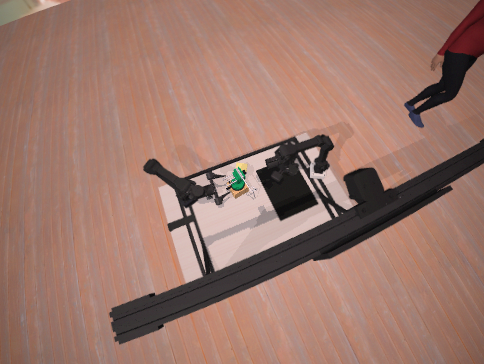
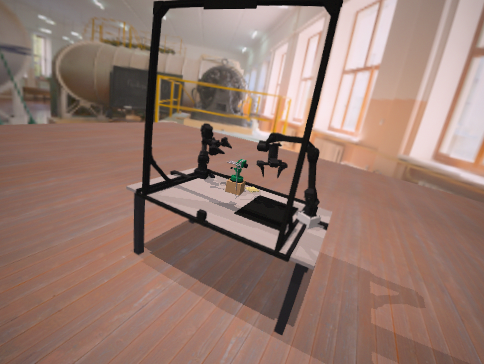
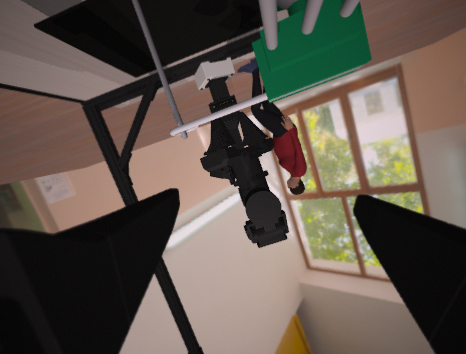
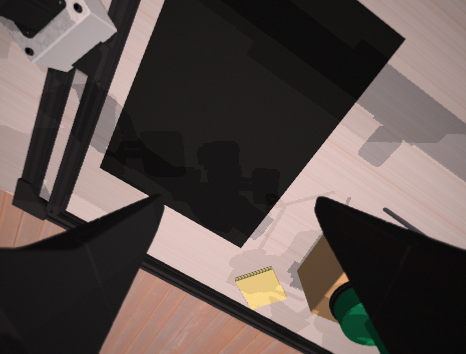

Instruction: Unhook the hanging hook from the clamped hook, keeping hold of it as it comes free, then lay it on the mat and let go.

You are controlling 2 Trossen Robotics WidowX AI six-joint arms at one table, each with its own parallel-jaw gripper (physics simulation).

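Places are measured from the left arm's base along level axes (x up, y right, z ahead), in millimetres.
Pixels of known places: left gripper, between the fingertips: [image 1: 228, 183] [image 2: 228, 150] [image 3: 265, 199]; right gripper, between the fingertips: [image 1: 283, 172] [image 2: 270, 177] [image 4: 240, 202]; left arm's base, origin of its link: [image 1: 186, 196] [image 2: 201, 169]; right arm's base, origin of its link: [image 1: 318, 169] [image 2: 309, 214] [image 3: 216, 81].
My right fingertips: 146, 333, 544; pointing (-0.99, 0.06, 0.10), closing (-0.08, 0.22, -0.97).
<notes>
Ahead of a thing's pixels: the offset from my right fingertips to its middle, as dx, dy, dz. "spot": to the spot under its first point. Level surfaces: height alone.
The green clamp {-43, -170, -243} [image 1: 238, 179] [image 3: 315, 60] stands on a wooden block {-164, -167, -230} [image 1: 239, 193] [image 2: 234, 187] [image 4: 315, 280]. The grey clamped hook {spot: +31, -83, -228} [image 3: 220, 116] runs out from its jaw. The thin grey hanging hook {-51, -21, -203} [image 3: 154, 57] crosses its end; how the hook ends link is not clear. My left gripper [image 1: 227, 185] [image 2: 227, 147] is open and empty beside the clamp, with the hooks ahead of its fingers. My right gripper [image 2: 272, 175] [image 4: 240, 202] is open and empty, high near the back edge of the black mat {dx -201} [image 1: 295, 200] [image 2: 265, 211] [image 4: 240, 90].
A yellow notepad {-201, -272, -110} [image 1: 242, 165] [image 2: 253, 189] [image 4: 260, 287] lies behind the block, near the table's back edge. A black frame [image 2: 150, 100] rises around the table. A person [image 1: 450, 75] [image 3: 290, 155] stands beyond the right arm's side.
</notes>
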